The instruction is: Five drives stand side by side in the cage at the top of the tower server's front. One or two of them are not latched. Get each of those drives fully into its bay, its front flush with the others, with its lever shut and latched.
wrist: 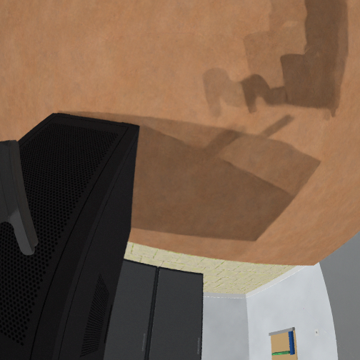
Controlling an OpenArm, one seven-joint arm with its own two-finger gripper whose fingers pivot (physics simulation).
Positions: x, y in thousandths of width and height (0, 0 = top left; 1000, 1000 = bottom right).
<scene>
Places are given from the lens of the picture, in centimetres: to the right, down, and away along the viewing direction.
black tower server (218, 479): -11, -1, 19
</scene>
